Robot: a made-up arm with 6 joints. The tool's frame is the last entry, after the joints.
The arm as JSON. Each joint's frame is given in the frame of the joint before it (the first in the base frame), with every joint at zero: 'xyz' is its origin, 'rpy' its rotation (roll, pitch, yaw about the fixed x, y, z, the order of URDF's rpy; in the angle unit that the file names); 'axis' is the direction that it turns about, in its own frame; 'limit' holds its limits. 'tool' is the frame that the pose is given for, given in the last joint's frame.
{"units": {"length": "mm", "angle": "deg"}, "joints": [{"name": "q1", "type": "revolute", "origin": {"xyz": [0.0, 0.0, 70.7], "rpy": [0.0, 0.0, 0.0]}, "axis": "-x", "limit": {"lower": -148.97, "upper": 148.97}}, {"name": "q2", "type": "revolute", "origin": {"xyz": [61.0, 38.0, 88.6], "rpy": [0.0, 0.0, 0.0]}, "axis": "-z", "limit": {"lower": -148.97, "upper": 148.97}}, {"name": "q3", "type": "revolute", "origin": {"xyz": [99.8, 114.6, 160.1], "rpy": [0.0, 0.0, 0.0]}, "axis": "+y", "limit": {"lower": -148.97, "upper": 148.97}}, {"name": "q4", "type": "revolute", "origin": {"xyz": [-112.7, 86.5, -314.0], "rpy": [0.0, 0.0, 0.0]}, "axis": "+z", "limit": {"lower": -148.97, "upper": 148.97}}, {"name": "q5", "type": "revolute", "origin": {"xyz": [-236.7, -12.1, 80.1], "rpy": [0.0, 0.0, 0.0]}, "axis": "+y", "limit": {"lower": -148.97, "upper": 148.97}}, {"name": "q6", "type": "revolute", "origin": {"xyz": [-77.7, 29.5, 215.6], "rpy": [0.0, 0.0, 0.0]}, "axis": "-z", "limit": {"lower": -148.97, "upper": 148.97}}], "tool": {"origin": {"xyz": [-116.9, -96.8, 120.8], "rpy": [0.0, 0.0, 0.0]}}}
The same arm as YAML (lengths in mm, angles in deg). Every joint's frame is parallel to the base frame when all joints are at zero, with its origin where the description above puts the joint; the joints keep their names.
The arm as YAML. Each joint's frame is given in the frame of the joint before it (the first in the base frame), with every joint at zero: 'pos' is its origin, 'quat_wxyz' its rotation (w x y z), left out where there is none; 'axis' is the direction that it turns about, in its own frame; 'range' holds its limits. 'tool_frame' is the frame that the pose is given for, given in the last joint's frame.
length_unit: mm
angle_unit: deg
joints:
  - joint: q1
    pos: [0.0, 0.0, 70.7]
    axis: "-x"
    range: [-148.97, 148.97]
  - joint: q2
    pos: [61.0, 38.0, 88.6]
    axis: "-z"
    range: [-148.97, 148.97]
  - joint: q3
    pos: [99.8, 114.6, 160.1]
    axis: "+y"
    range: [-148.97, 148.97]
  - joint: q4
    pos: [-112.7, 86.5, -314.0]
    axis: "+z"
    range: [-148.97, 148.97]
  - joint: q5
    pos: [-236.7, -12.1, 80.1]
    axis: "+y"
    range: [-148.97, 148.97]
  - joint: q6
    pos: [-77.7, 29.5, 215.6]
    axis: "-z"
    range: [-148.97, 148.97]
tool_frame:
  pos: [-116.9, -96.8, 120.8]

